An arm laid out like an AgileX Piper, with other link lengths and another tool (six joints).
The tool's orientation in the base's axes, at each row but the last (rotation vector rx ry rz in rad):
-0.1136, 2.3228, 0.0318
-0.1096, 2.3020, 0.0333
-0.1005, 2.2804, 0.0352
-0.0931, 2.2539, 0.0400
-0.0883, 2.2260, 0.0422
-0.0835, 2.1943, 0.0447
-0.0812, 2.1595, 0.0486
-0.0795, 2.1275, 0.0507
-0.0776, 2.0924, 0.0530
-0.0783, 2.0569, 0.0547
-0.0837, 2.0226, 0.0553
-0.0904, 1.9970, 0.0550
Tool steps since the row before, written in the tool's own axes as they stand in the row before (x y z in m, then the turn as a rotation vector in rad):
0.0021, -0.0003, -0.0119, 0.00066, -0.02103, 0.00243
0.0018, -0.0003, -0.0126, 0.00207, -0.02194, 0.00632
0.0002, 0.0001, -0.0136, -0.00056, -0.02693, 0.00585
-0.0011, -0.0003, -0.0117, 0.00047, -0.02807, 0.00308
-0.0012, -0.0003, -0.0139, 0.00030, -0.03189, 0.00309
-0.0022, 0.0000, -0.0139, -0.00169, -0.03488, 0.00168
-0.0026, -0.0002, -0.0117, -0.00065, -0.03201, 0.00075
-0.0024, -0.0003, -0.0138, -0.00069, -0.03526, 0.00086
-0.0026, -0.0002, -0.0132, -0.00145, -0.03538, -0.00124
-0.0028, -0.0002, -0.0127, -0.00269, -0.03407, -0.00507
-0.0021, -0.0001, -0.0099, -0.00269, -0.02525, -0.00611
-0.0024, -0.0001, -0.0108, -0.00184, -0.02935, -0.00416
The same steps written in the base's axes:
-0.0100, -0.0011, 0.0066, 0.00325, -0.02084, -0.00188
-0.0105, -0.0012, 0.0071, 0.00528, -0.02162, -0.00552
-0.0104, -0.0007, 0.0087, 0.00705, -0.02646, -0.00318
-0.0083, -0.0010, 0.0083, 0.00436, -0.02782, -0.00223
-0.0102, -0.0011, 0.0094, 0.00477, -0.03161, -0.00210
-0.0100, -0.0008, 0.0099, 0.00502, -0.03460, 0.00034
-0.0082, -0.0009, 0.0087, 0.00345, -0.03184, 0.00000
-0.0104, -0.0011, 0.0093, 0.00382, -0.03507, -0.00004
-0.0101, -0.0010, 0.0088, 0.00239, -0.03531, 0.00167
-0.0099, -0.0010, 0.0084, -0.00051, -0.03424, 0.00457
-0.0079, -0.0008, 0.0062, -0.00218, -0.02553, 0.00504
-0.0088, -0.0009, 0.0067, -0.00040, -0.02949, 0.00347

